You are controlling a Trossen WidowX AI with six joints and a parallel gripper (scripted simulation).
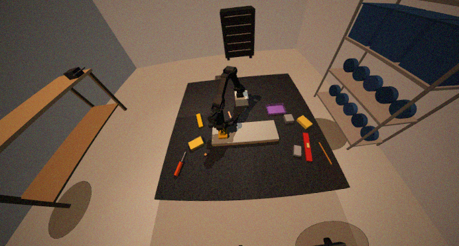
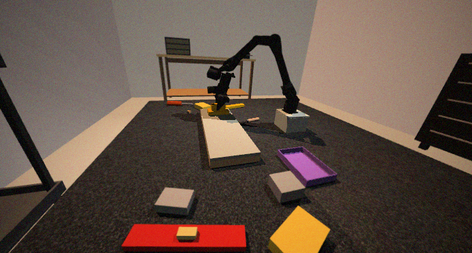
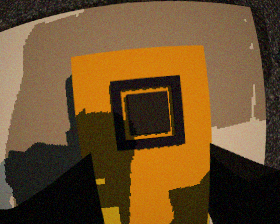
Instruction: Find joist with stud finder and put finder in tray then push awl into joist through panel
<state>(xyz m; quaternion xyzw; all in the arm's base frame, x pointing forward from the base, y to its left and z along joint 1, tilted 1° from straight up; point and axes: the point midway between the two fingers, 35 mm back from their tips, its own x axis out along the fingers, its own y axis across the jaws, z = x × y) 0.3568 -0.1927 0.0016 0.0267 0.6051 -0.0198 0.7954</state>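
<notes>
The purple tray lies 50 cm to the left of my gripper tip, 20 cm behind it and 5 cm below it. Also, from my gripper tip: awl (18 cm behind, 8 cm to the left, 6 cm below); stud finder (2 cm above, 1 cm ahead); square indicator window (3 cm above, 2 cm ahead).
</notes>
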